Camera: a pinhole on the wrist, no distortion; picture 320 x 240 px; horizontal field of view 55.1 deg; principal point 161.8 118.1 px. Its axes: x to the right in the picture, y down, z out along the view. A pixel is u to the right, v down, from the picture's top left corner.
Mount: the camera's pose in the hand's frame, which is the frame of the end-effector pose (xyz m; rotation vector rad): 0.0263 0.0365 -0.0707 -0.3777 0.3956 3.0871
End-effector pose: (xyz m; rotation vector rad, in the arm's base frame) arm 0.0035 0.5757 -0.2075 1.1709 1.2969 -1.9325
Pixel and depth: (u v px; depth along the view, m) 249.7 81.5 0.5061
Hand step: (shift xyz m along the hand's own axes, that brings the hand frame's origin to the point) -0.2320 0.2176 0.3551
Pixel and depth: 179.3 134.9 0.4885
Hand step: -0.1172 0.1317 0.3881
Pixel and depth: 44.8 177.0 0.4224
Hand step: 0.0799 0.0671 0.3844
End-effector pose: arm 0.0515 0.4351 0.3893 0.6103 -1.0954 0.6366
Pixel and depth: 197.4 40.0 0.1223
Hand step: -0.0153 0.0968 0.0331
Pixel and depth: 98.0 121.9 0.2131
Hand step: 0.0189 0.0881 0.1406
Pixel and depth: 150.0 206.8 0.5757
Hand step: -0.0944 0.0193 0.5165
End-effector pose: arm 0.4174 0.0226 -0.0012 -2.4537 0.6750 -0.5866
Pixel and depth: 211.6 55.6 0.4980
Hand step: -0.1662 0.2569 0.3526
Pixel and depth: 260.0 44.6 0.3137
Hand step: -0.1426 0.1851 0.1814
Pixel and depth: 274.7 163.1 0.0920
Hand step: -0.0288 0.0455 0.0110
